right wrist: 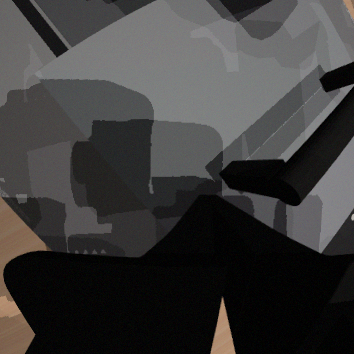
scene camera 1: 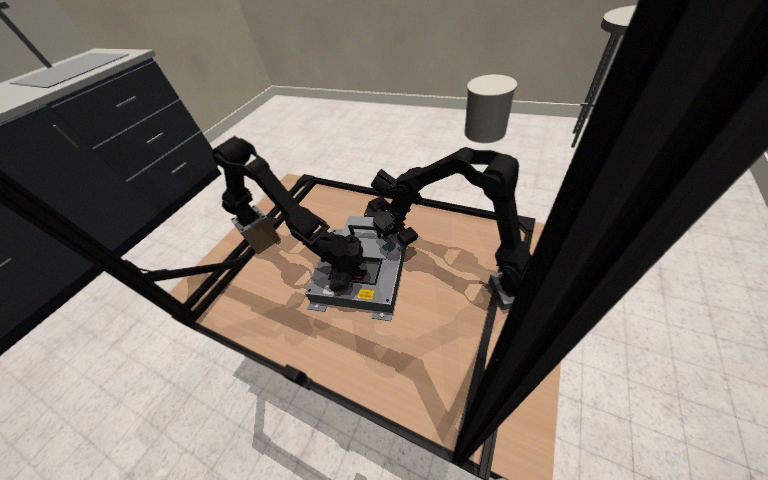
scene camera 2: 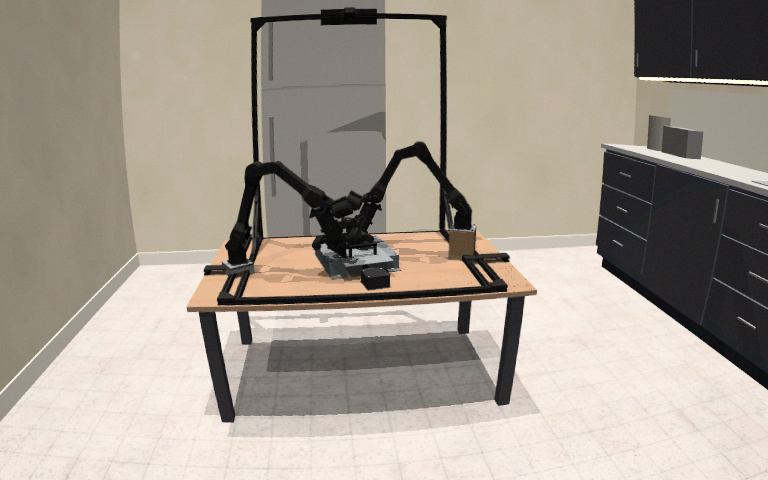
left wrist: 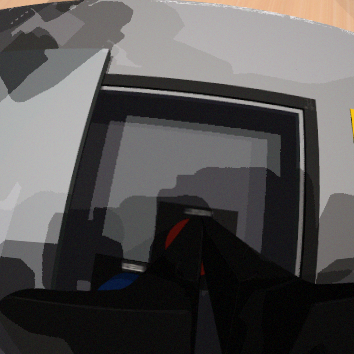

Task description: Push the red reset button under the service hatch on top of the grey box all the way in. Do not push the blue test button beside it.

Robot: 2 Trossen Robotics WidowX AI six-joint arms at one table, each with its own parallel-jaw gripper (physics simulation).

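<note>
The grey box [scene camera 1: 391, 278] [left wrist: 200, 45] stands on the table with its service hatch open. In the left wrist view, the red button [left wrist: 176, 234] lies in the dark recess, with a red sliver showing beside my left fingers; some red [scene camera 1: 357, 277] also shows in scene camera 1. My left gripper [left wrist: 199, 223] is shut and empty, its tips over the red button and hiding most of it. Contact and the button's depth are hidden. The blue button [left wrist: 120, 282] lies to the left, partly covered by the left finger's outline. My right gripper [right wrist: 206, 203] is shut and empty, over the light cover panel.
A black bar handle [right wrist: 320, 155] [scene camera 1: 362, 228] stands on the cover panel beside my right fingertips. Both arms are close together above the box. A yellow label [scene camera 1: 365, 294] is on the box's near part. A small black block [scene camera 2: 375, 277] is on the table, and a black rail [scene camera 1: 368, 412] runs along its edge.
</note>
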